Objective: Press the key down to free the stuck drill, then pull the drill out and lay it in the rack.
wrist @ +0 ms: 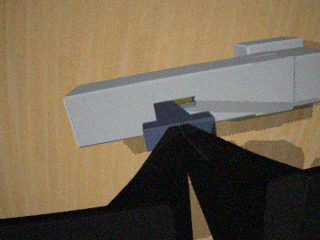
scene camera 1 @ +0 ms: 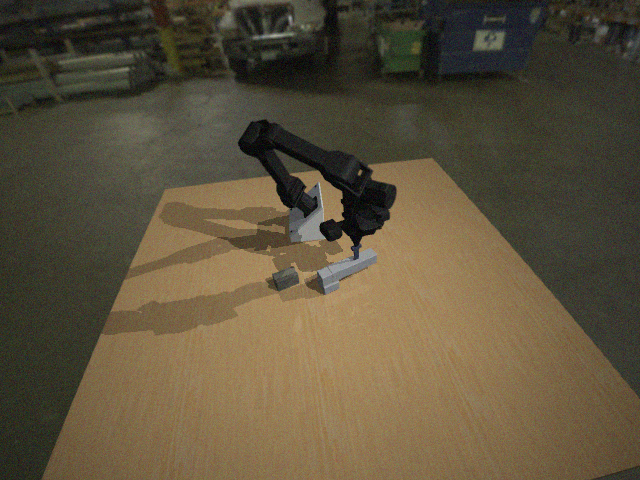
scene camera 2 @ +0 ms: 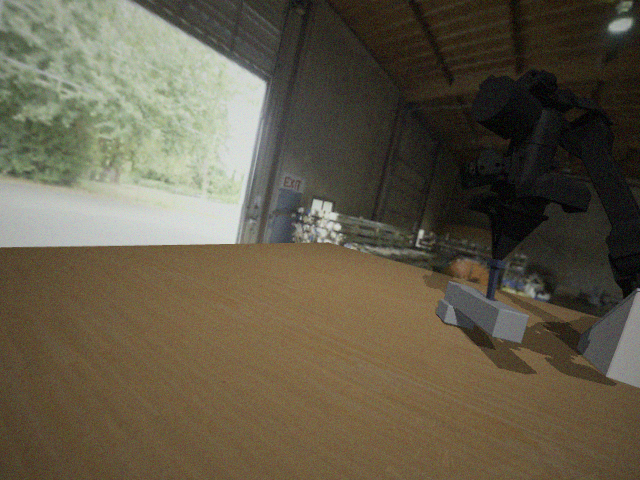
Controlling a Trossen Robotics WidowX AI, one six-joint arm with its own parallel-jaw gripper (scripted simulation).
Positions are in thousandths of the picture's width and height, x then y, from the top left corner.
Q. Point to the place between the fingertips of my gripper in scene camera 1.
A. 557,511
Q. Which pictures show my gripper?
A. The wrist view, scene camera 1 and scene camera 2: all of them.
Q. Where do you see a dark blue key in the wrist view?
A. At 523,473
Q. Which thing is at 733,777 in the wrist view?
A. My gripper.
